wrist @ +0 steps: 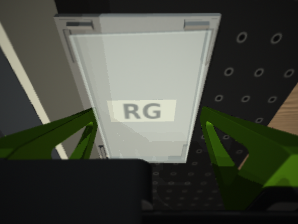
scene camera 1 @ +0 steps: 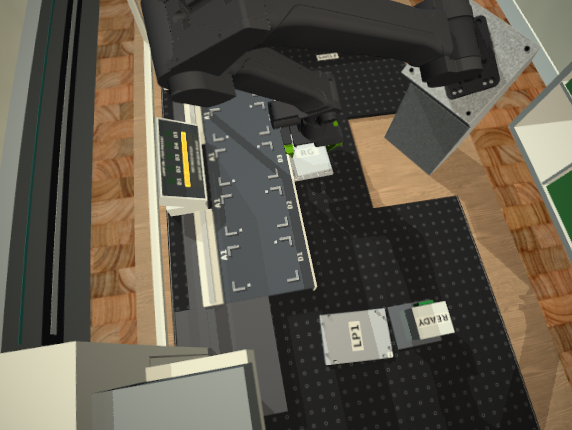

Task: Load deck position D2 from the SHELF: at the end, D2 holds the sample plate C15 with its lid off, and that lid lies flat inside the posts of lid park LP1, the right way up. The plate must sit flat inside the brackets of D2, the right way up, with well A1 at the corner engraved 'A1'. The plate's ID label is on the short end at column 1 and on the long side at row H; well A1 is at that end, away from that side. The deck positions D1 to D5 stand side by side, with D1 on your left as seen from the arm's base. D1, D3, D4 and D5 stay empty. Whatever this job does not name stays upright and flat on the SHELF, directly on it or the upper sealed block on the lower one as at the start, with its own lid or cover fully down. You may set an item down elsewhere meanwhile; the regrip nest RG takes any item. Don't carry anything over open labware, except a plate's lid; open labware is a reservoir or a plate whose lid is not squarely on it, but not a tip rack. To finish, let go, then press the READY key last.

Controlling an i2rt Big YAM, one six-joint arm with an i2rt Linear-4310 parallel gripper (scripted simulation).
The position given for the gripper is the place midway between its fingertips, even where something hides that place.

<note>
In view: the gripper [scene camera 1: 309, 152], a clear plate lid [scene camera 1: 308, 159] and a regrip nest RG [wrist: 102, 23].
The gripper is seen too in the wrist view [wrist: 149, 112].
</note>
